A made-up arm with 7 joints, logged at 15 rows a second.
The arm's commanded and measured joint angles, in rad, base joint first. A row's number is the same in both.
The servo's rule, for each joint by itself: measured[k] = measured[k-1] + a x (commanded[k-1-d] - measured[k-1]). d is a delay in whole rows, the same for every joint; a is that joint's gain. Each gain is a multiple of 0.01, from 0.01 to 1. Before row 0 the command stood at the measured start. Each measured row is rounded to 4 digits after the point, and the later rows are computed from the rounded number. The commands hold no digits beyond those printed.
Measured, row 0: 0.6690 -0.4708 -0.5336 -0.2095 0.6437 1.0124 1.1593
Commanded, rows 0 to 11: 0.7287 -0.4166 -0.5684 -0.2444 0.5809 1.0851 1.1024; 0.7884 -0.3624 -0.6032 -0.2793 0.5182 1.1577 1.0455; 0.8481 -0.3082 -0.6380 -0.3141 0.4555 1.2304 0.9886; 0.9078 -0.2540 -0.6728 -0.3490 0.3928 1.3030 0.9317; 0.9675 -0.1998 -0.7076 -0.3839 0.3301 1.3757 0.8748; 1.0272 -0.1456 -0.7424 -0.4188 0.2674 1.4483 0.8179; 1.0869 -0.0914 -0.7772 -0.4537 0.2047 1.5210 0.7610; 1.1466 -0.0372 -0.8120 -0.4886 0.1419 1.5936 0.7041; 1.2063 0.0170 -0.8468 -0.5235 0.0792 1.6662 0.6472; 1.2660 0.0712 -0.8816 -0.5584 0.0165 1.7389 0.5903; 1.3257 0.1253 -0.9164 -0.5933 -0.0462 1.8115 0.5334; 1.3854 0.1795 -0.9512 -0.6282 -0.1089 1.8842 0.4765
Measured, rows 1 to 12: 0.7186 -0.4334 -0.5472 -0.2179 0.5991 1.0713 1.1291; 0.7765 -0.3844 -0.5690 -0.2326 0.5417 1.1413 1.0848; 0.8359 -0.3318 -0.5959 -0.2522 0.4805 1.2135 1.0338; 0.8956 -0.2781 -0.6259 -0.2754 0.4182 1.2860 0.9797; 0.9553 -0.2241 -0.6578 -0.3014 0.3556 1.3587 0.9241; 1.0150 -0.1699 -0.6908 -0.3296 0.2930 1.4313 0.8678; 1.0747 -0.1157 -0.7245 -0.3594 0.2303 1.5040 0.8112; 1.1344 -0.0615 -0.7586 -0.3904 0.1675 1.5766 0.7544; 1.1941 -0.0073 -0.7930 -0.4223 0.1048 1.6492 0.6976; 1.2538 0.0469 -0.8276 -0.4550 0.0421 1.7219 0.6407; 1.3135 0.1010 -0.8622 -0.4882 -0.0206 1.7945 0.5838; 1.3732 0.1552 -0.8969 -0.5218 -0.0833 1.8672 0.5269
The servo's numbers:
d 0
a 0.83 0.69 0.39 0.24 0.71 0.81 0.53

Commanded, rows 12 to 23: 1.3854 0.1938 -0.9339 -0.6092 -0.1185 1.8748 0.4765; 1.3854 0.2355 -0.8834 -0.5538 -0.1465 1.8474 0.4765; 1.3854 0.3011 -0.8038 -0.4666 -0.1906 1.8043 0.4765; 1.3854 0.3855 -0.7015 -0.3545 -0.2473 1.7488 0.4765; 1.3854 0.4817 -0.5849 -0.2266 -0.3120 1.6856 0.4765; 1.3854 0.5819 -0.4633 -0.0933 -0.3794 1.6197 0.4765; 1.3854 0.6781 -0.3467 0.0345 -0.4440 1.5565 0.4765; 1.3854 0.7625 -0.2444 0.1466 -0.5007 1.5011 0.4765; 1.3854 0.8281 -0.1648 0.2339 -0.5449 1.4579 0.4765; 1.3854 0.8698 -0.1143 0.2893 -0.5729 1.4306 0.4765; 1.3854 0.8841 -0.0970 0.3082 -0.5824 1.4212 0.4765; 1.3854 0.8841 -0.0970 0.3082 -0.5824 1.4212 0.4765
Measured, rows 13 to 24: 1.3833 0.1818 -0.9113 -0.5428 -0.1083 1.8734 0.5002; 1.3850 0.2189 -0.9004 -0.5454 -0.1354 1.8523 0.4876; 1.3853 0.2756 -0.8627 -0.5265 -0.1746 1.8134 0.4817; 1.3854 0.3514 -0.7998 -0.4852 -0.2262 1.7611 0.4789; 1.3854 0.4413 -0.7160 -0.4231 -0.2871 1.6999 0.4776; 1.3854 0.5383 -0.6174 -0.3439 -0.3526 1.6349 0.4770; 1.3854 0.6348 -0.5118 -0.2531 -0.4175 1.5714 0.4767; 1.3854 0.7229 -0.4075 -0.1572 -0.4766 1.5145 0.4766; 1.3854 0.7955 -0.3128 -0.0633 -0.5251 1.4687 0.4765; 1.3854 0.8468 -0.2354 0.0213 -0.5590 1.4378 0.4765; 1.3854 0.8725 -0.1814 0.0902 -0.5756 1.4244 0.4765; 1.3854 0.8805 -0.1485 0.1425 -0.5804 1.4218 0.4765
